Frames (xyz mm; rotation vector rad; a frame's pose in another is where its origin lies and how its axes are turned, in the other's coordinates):
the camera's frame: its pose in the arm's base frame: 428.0 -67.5 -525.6 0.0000 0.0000 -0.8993
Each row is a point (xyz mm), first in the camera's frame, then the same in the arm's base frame.
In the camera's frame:
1: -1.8 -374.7 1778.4
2: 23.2 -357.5 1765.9
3: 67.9 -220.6 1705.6
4: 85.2 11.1 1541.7
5: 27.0 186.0 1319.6
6: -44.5 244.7 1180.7
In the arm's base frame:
1: 133.5 -299.2 1252.8
2: 162.6 -308.1 1240.3
3: 297.5 -257.9 1180.0
4: 489.7 -127.3 1016.1
5: 590.4 27.1 794.0
6: 591.9 119.6 655.1

